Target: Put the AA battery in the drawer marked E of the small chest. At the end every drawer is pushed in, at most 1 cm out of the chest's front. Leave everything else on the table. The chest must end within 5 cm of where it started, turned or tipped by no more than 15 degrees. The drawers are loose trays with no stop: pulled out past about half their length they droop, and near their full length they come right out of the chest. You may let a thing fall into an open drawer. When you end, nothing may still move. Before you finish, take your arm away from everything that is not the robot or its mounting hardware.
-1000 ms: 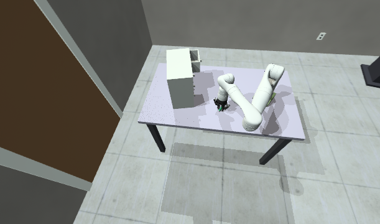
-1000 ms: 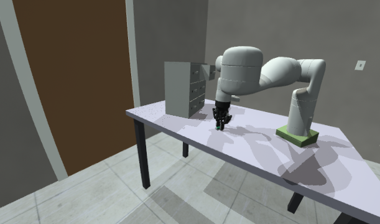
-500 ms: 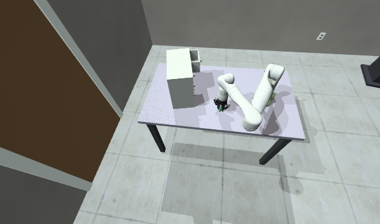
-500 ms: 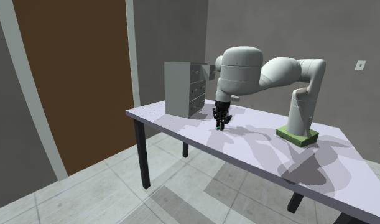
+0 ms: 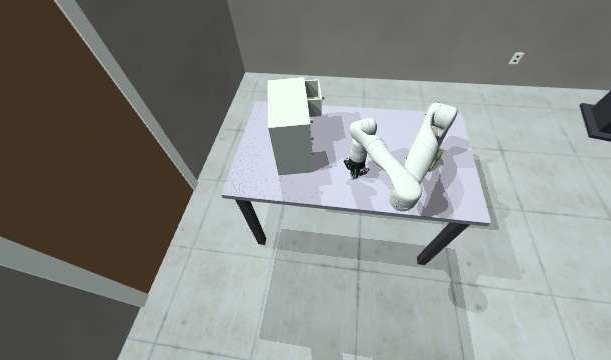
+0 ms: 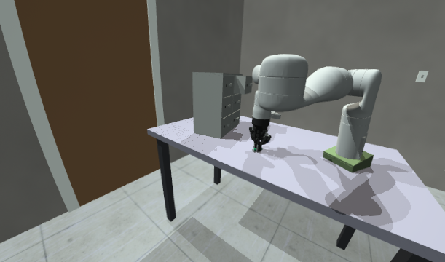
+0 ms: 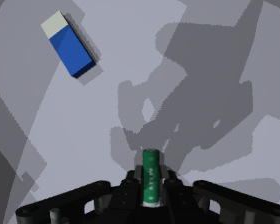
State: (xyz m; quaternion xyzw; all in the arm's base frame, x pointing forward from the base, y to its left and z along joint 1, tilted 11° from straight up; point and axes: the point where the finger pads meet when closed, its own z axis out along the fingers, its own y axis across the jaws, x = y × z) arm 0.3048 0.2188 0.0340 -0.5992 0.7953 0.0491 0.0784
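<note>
Right now the blue block is 40 mm ahead of my hand, 150 mm to the right of it and 10 mm below it. Also, from my hand: drawer: 310 mm ahead, 160 mm to the right, 230 mm above; green AA battery: 10 mm below.
</note>
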